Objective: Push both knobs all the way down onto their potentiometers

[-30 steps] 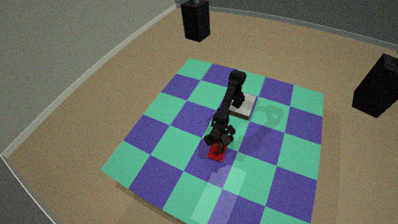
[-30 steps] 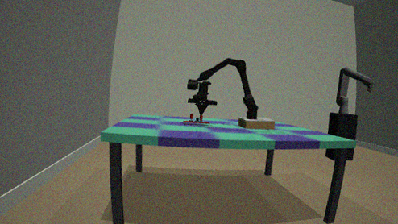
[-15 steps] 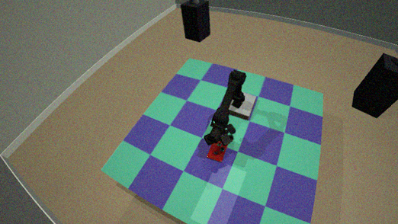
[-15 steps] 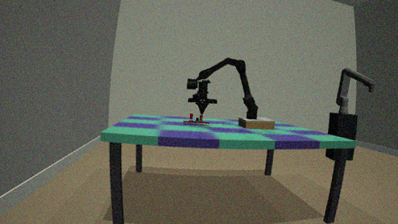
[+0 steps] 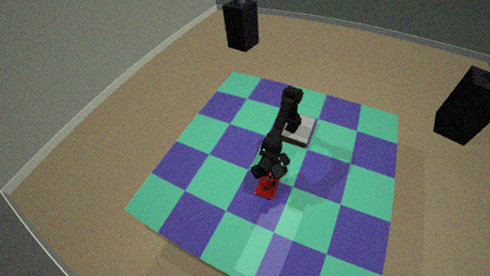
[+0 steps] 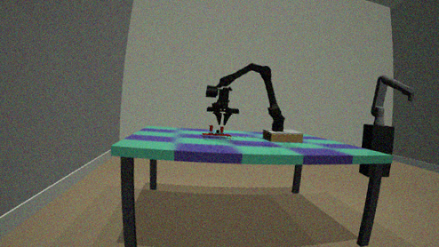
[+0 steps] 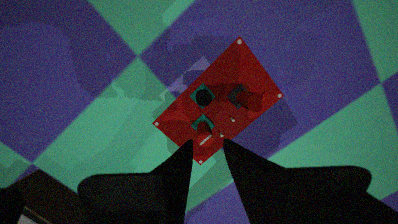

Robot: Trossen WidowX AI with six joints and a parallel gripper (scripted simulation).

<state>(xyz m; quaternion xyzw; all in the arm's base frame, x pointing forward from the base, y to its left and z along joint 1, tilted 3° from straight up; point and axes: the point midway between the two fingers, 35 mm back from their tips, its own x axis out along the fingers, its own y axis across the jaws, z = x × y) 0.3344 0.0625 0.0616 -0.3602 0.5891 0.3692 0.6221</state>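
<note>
Now: gripper tip 6 cm short of the red knob, 2 cm above it and 1 cm to the right of it.
</note>
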